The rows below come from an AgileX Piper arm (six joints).
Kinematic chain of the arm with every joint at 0, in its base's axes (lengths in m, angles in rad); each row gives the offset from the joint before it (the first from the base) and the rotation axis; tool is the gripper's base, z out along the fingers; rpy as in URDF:
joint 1: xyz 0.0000 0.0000 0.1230 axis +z
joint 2: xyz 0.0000 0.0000 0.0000 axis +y
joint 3: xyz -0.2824 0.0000 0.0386 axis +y
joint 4: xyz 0.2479 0.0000 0.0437 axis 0.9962 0 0.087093
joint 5: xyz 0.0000 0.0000 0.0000 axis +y
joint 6: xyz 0.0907 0.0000 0.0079 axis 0.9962 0 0.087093
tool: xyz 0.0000 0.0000 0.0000 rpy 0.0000 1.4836 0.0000
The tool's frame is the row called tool.
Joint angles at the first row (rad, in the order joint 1, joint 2, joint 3, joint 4, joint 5, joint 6):
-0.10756, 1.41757, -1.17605, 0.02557, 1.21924, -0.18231
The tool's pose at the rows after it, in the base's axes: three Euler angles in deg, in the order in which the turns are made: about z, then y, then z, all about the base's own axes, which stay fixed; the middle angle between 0 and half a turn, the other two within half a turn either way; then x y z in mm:
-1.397, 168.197, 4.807, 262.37, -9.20, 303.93
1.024, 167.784, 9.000, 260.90, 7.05, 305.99
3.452, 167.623, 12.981, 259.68, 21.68, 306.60
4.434, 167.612, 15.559, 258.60, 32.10, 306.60
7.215, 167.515, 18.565, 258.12, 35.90, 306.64
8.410, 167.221, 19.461, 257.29, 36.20, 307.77
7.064, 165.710, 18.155, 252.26, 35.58, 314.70
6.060, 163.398, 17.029, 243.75, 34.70, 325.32
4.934, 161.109, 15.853, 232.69, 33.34, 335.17
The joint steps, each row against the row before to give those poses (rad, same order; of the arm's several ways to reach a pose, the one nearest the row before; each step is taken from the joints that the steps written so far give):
0.06345, -0.00789, 0.00001, 0.00224, 0.00088, 0.02304
0.06079, -0.00792, 0.00000, 0.00371, 0.00114, 0.02909
0.05506, -0.00228, -0.00002, 0.00367, -0.00001, 0.02710
0.03981, 0.00000, 0.00002, 0.00120, -0.00002, 0.01166
0.01157, 0.00001, -0.00004, 0.00954, 0.00004, 0.00534
0.00000, -0.00427, 0.00000, 0.00467, 0.00000, 0.00419
0.00002, -0.02693, 0.00000, 0.00000, 0.00000, -0.00004
-0.00004, -0.04256, 0.00002, 0.00207, 0.00189, 0.00275
0.00003, -0.05015, 0.00776, -0.00001, 0.00189, 0.00203

